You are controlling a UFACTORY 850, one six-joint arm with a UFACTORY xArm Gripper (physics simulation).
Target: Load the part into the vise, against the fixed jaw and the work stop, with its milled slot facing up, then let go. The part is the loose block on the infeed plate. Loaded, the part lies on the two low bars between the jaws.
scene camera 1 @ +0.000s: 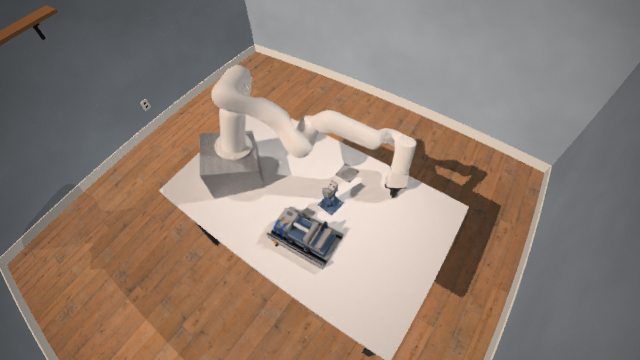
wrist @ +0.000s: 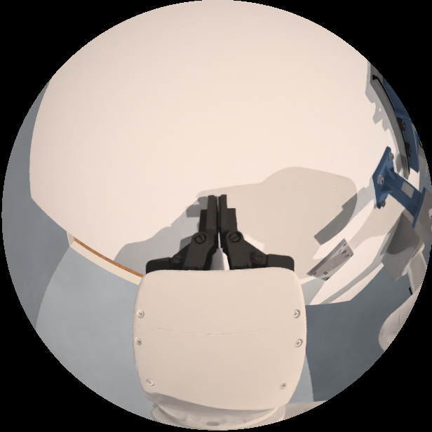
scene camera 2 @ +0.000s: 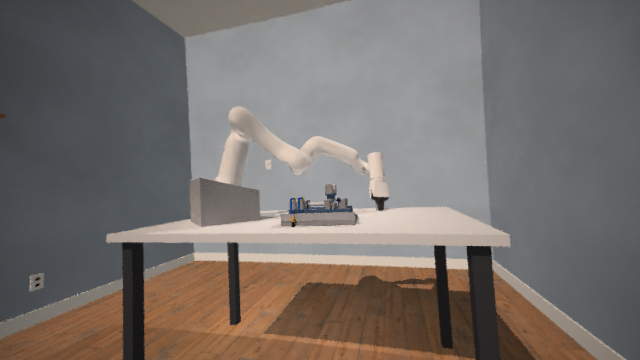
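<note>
My gripper (scene camera 1: 393,193) (scene camera 2: 380,207) (wrist: 218,205) is shut, with nothing between its fingertips. It points down, low over the back right part of the white table, well away from the vise. The loose block does not show clearly in any view; the gripper body may hide it. A flat grey plate (scene camera 1: 347,172) (wrist: 332,261) lies on the table between the arm base and the gripper; no block is seen on it. The blue and grey vise (scene camera 1: 306,234) (scene camera 2: 320,210) sits nearer the table's front edge; its work stop and low bars are too small to make out.
A blue stand (scene camera 1: 330,204) (wrist: 397,187) with a grey head stands between the vise and the flat plate. The arm's grey base block (scene camera 1: 230,172) (scene camera 2: 225,205) is at the left of the white table (scene camera 1: 380,280) (scene camera 2: 420,227). The table's back edge is near the gripper.
</note>
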